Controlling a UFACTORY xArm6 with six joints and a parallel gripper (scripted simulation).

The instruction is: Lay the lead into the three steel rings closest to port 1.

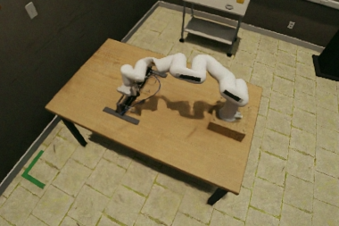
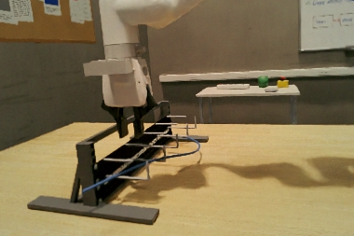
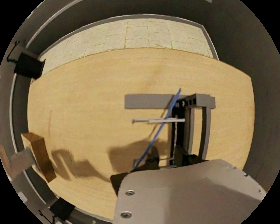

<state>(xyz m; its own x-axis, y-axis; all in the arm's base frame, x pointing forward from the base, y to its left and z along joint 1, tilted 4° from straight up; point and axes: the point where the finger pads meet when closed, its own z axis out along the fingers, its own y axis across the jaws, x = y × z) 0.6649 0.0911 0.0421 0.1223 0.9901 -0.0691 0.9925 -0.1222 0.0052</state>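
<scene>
The dark free-standing rack is 40 mm ahead of my hand, 160 mm to the right of it and 80 mm below it.
</scene>
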